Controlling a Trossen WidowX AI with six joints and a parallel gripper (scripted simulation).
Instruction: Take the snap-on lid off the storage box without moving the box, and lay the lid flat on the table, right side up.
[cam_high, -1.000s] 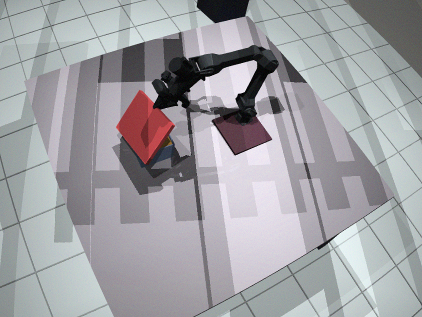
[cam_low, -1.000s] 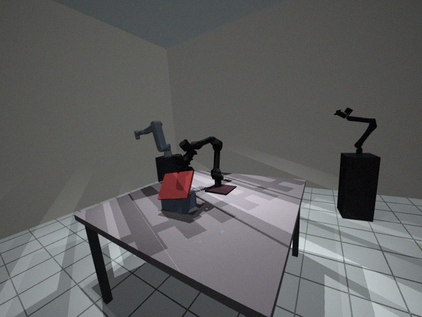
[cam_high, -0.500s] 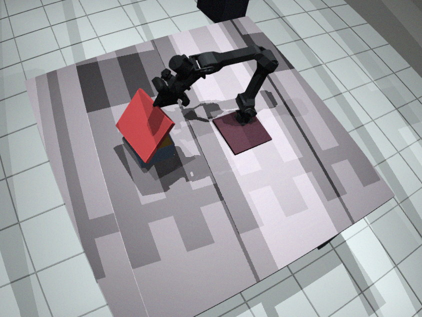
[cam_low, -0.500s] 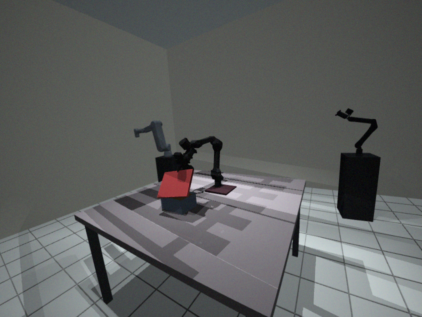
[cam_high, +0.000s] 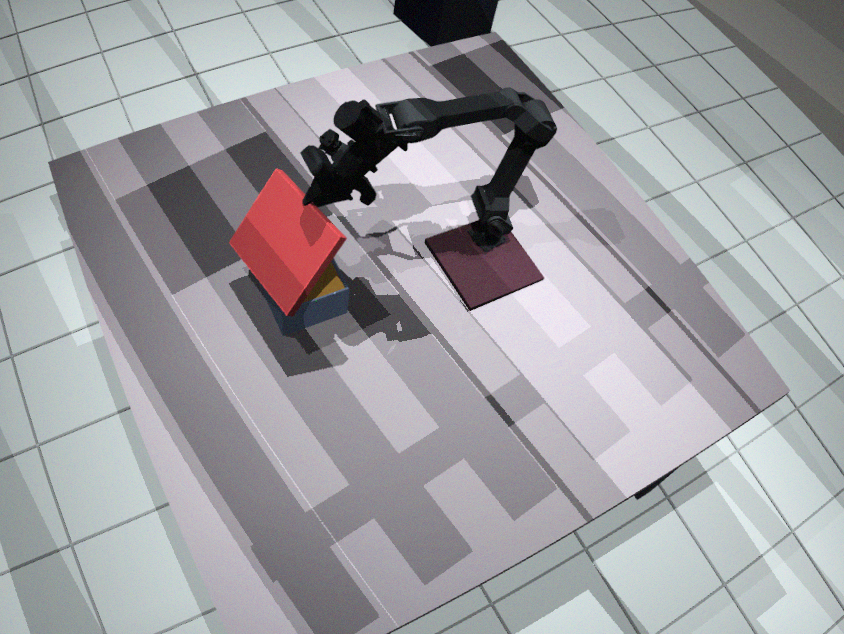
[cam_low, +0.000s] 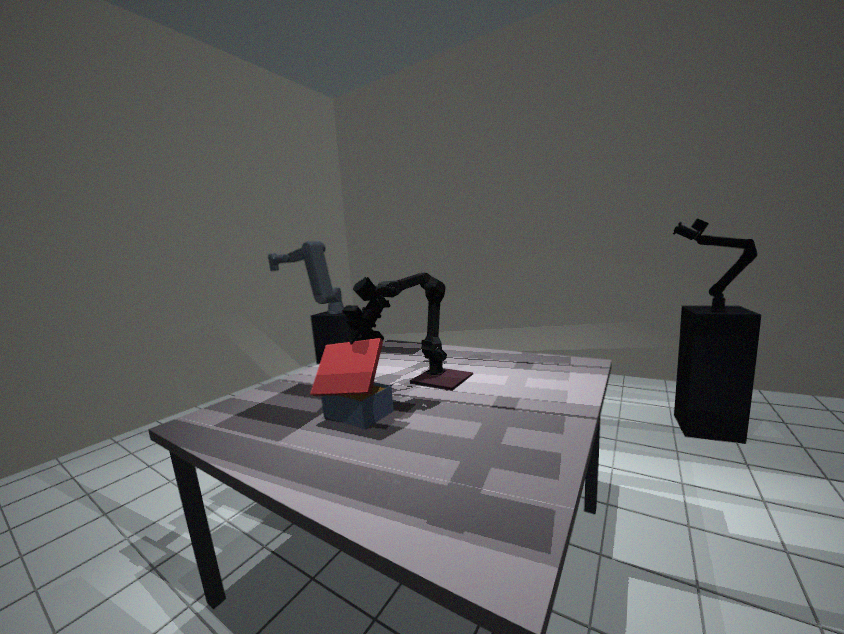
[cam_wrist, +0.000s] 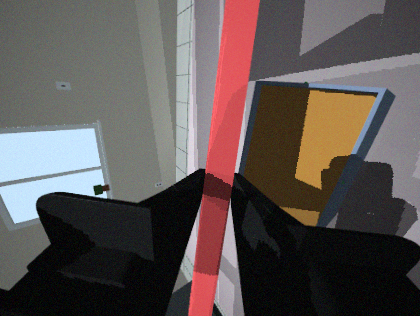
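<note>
Now: gripper tip 60 mm short of the red lid, 10 mm to the right of it and 60 mm above it. From my gripper tip the other things lie so: storage box 30 mm ahead, 20 mm to the left, 190 mm below.
</note>
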